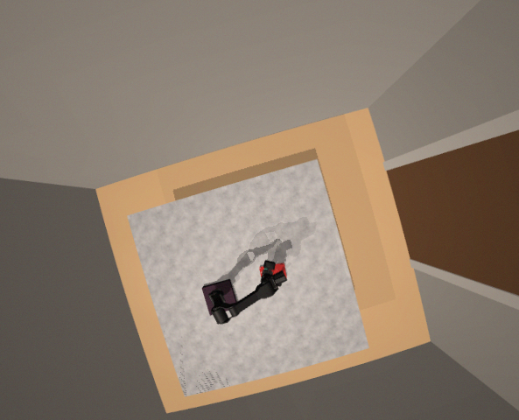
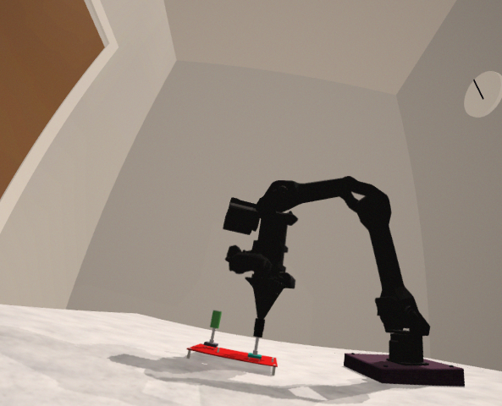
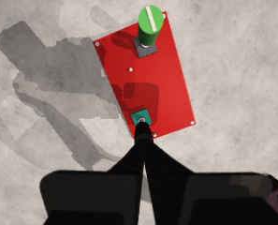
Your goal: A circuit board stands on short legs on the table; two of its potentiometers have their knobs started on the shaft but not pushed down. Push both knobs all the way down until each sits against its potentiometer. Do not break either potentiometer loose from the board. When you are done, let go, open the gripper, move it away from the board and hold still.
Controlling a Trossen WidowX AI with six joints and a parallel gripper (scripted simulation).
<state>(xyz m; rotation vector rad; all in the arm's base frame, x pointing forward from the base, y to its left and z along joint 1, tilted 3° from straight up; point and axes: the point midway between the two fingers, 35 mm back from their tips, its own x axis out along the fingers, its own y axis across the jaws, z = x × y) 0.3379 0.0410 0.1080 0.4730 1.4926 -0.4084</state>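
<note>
Right now the black knob is 20 mm below my gripper tip. From my gripper tip the other things lie so: green knob 80 mm ahead, 50 mm to the right, 10 mm below.
</note>
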